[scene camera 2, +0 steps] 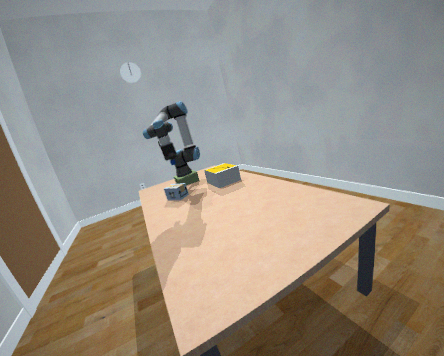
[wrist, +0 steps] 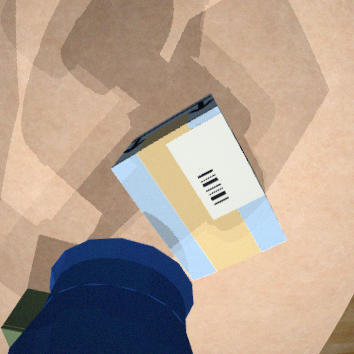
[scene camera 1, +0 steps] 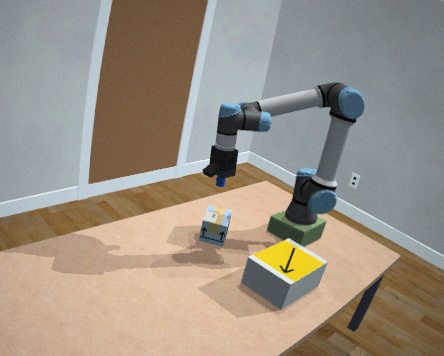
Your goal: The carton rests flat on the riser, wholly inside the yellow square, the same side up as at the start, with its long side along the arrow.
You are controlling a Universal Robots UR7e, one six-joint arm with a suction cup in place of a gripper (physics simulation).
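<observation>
The carton (scene camera 1: 215, 226) (scene camera 2: 176, 192) (wrist: 200, 195) stands on the table, light blue with a tan tape band and a white barcode label on top; black arrows on its side point up. The suction gripper (scene camera 1: 220, 182) (scene camera 2: 174, 161) (wrist: 122, 290) is a blue cup that hangs above the carton, apart from it, and holds nothing. The riser (scene camera 1: 306, 283) (scene camera 2: 225, 177) is a grey block. The yellow square (scene camera 1: 274, 257) (scene camera 2: 221, 168) covers most of its top, with a black arrow (scene camera 1: 289, 260) on it. The riser does not show in the wrist view.
The arm's green base block (scene camera 1: 295, 229) (scene camera 2: 187, 178) (wrist: 25, 312) stands behind the riser and the carton on the table (scene camera 1: 125, 300) (scene camera 2: 260, 225) (wrist: 310, 260). The riser stands to the right of the carton in both scene views. The arm casts shadows across the table.
</observation>
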